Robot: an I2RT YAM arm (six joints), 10 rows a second.
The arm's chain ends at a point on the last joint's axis. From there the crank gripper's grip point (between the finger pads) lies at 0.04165 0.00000 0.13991 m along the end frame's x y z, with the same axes.
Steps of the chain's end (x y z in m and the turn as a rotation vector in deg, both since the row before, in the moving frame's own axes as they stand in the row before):
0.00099, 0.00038, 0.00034, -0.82, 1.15, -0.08
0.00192, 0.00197, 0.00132, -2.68, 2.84, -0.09
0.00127, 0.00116, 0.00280, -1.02, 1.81, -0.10
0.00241, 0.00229, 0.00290, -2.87, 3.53, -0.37
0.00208, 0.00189, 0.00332, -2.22, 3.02, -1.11
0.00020, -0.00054, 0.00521, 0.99, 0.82, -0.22
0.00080, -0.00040, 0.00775, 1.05, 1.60, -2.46
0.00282, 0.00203, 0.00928, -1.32, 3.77, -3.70
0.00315, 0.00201, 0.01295, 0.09, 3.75, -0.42
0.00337, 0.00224, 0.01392, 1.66, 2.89, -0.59
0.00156, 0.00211, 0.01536, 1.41, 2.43, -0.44
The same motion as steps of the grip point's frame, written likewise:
0.00379, 0.00232, -0.00054, -0.82, 1.15, -0.08
0.00880, 0.00839, -0.00107, -2.68, 2.84, -0.09
0.00567, 0.00356, 0.00139, -1.02, 1.81, -0.10
0.01096, 0.00893, -0.00010, -2.87, 3.53, -0.37
0.00944, 0.00639, 0.00084, -2.22, 3.02, -1.11
0.00219, -0.00312, 0.00458, 0.99, 0.82, -0.22
0.00460, -0.00482, 0.00649, 1.05, 1.60, -2.46
0.01194, 0.00223, 0.00623, -1.32, 3.77, -3.70
0.01221, 0.00145, 0.00993, 0.09, 3.75, -0.42
0.01035, -0.00225, 0.01158, 1.66, 2.89, -0.59
0.00744, -0.00165, 0.01342, 1.41, 2.43, -0.44

